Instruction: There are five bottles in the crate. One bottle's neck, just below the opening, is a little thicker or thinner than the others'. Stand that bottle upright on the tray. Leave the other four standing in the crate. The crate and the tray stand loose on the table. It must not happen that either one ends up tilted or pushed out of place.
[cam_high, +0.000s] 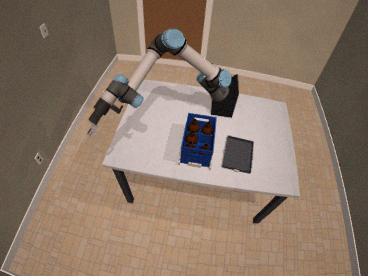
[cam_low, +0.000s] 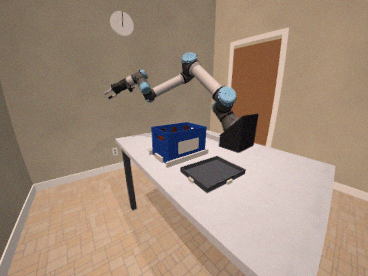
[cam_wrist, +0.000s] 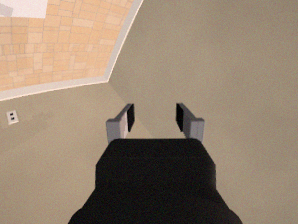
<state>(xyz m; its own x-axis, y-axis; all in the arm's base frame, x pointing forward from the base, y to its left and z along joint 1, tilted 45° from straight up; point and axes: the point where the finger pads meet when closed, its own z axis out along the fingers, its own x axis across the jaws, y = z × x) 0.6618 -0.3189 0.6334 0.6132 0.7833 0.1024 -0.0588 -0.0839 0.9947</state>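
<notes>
Now: the blue crate 550 mm to the left of my hand, 280 mm below it and 250 mm behind it. Round my hand: dark tray 830 mm to the left, 350 mm below, 240 mm behind; bottle 500 mm to the left, 270 mm below, 170 mm behind.
</notes>
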